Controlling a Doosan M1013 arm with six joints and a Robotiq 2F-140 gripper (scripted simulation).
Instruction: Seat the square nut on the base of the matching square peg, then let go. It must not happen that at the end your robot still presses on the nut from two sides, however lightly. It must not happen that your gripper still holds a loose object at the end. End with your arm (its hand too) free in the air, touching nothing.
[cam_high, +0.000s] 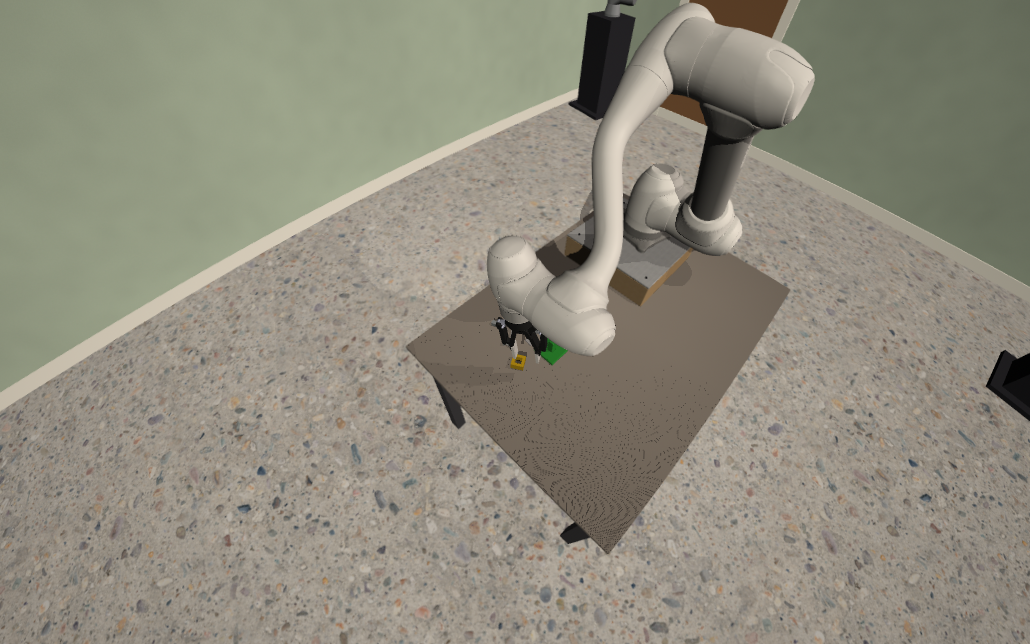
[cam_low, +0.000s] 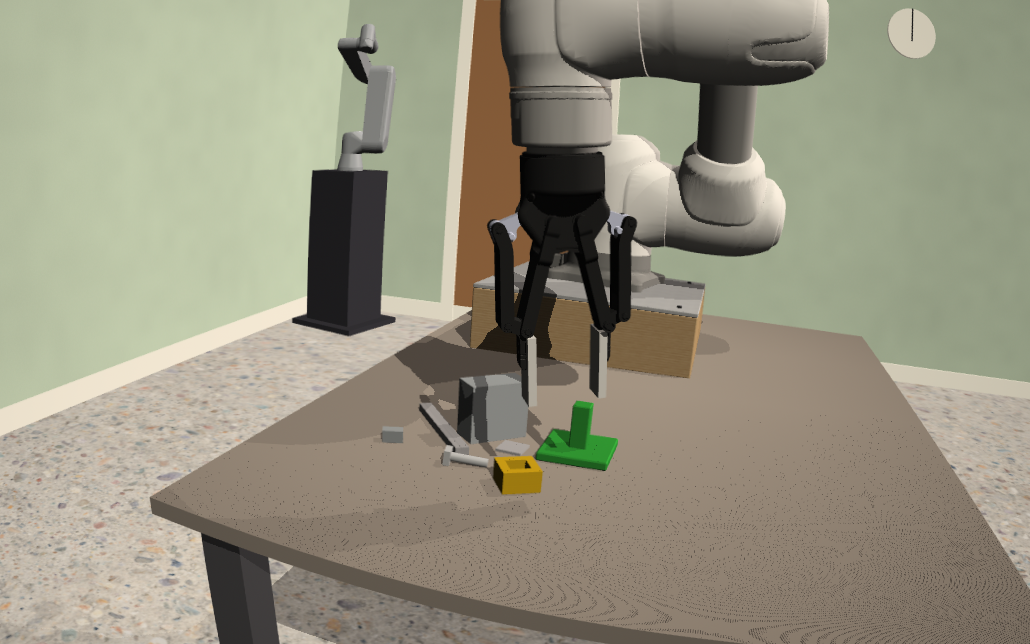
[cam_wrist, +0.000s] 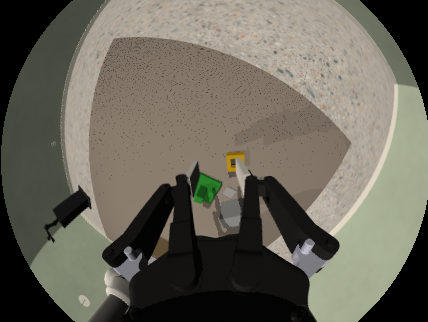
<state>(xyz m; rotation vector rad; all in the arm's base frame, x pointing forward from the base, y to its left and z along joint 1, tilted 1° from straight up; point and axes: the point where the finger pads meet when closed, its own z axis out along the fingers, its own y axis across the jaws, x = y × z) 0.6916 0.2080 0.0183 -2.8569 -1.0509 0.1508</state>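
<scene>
Right now my hand is 1 cm past the bolt, 12 cm to the left of it and 13 cm above it. Round my hand: small grey cube: 2 cm behind, 21 cm to the right, 13 cm below; grey bar: 8 cm behind, 18 cm to the right, 13 cm below; grey block: 11 cm behind, 13 cm to the right, 10 cm below.
</scene>
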